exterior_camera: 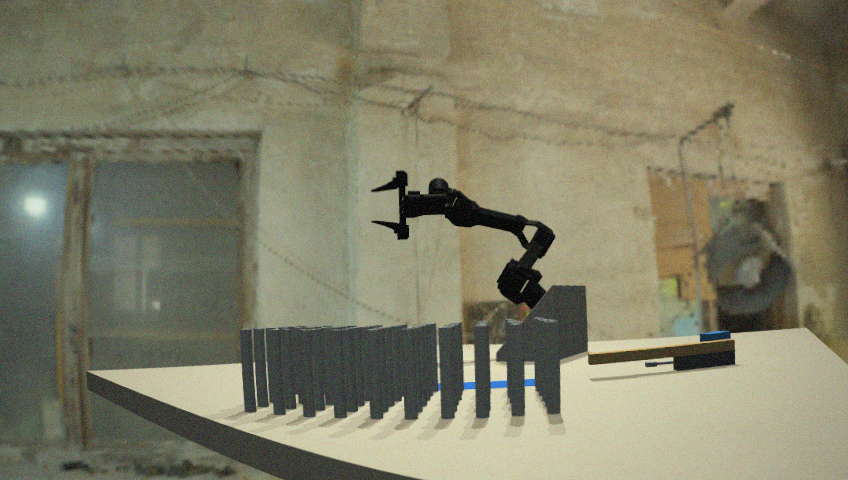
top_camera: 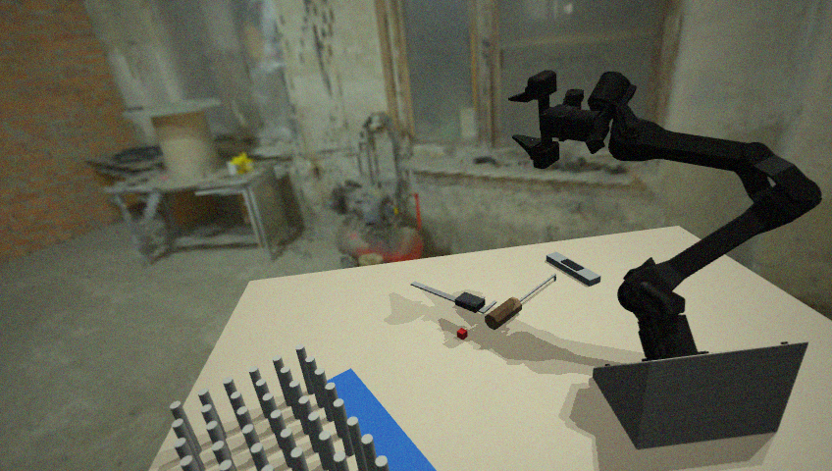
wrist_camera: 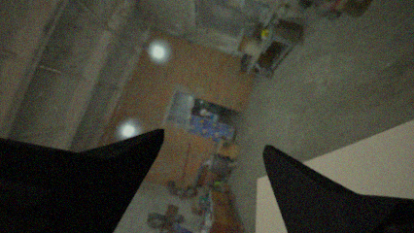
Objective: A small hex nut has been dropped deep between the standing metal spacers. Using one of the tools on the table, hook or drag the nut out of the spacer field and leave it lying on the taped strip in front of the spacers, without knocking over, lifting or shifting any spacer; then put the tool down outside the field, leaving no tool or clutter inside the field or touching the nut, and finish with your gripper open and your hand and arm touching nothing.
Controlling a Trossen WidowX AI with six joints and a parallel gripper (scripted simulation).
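The small red cube lies 41 cm below my gripper tip, 18 cm ahead of it and 16 cm to the left of it. From my gripper tip the other things lie so: grey flat block (41 cm below, 17 cm behind, 1 cm to the right); blue taped strip (42 cm below, 39 cm to the left, 38 cm ahead).
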